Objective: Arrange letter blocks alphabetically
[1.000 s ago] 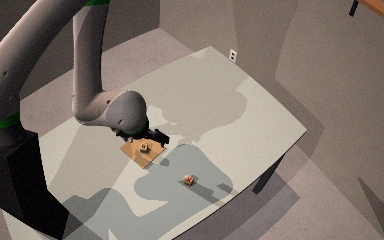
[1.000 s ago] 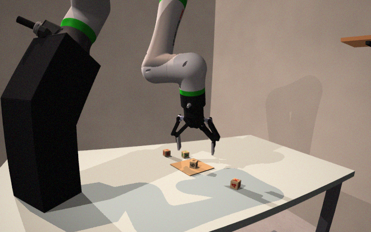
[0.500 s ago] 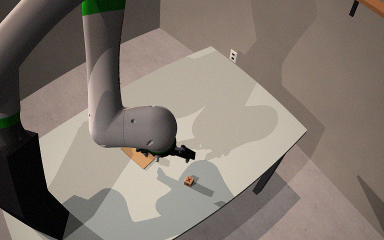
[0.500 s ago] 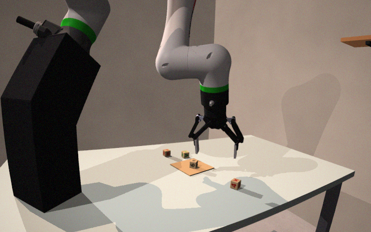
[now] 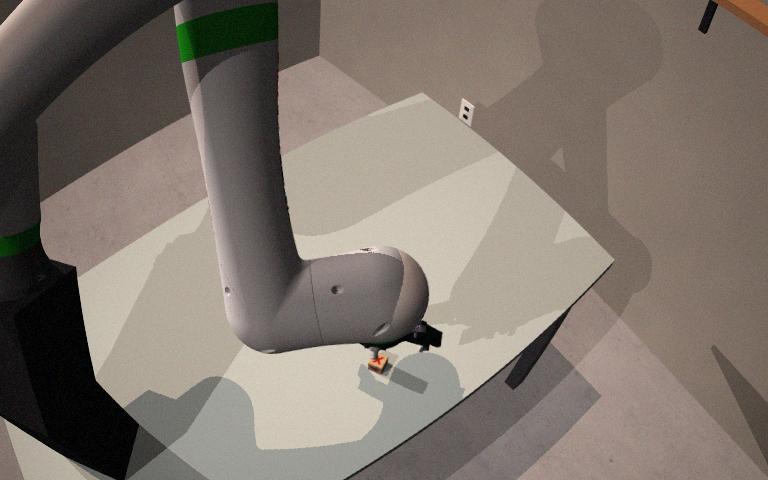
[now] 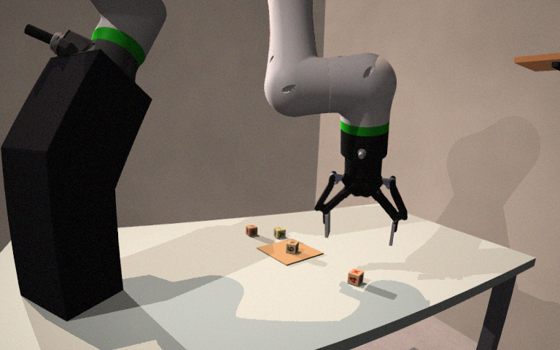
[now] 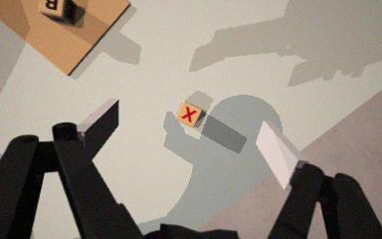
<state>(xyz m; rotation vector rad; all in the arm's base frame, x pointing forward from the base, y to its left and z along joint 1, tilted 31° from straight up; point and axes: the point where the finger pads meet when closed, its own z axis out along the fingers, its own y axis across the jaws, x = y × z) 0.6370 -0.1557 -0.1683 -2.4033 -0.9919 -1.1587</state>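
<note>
The tan mat is 230 mm to the left of my hand, 120 mm below it and 60 mm behind it.
</note>
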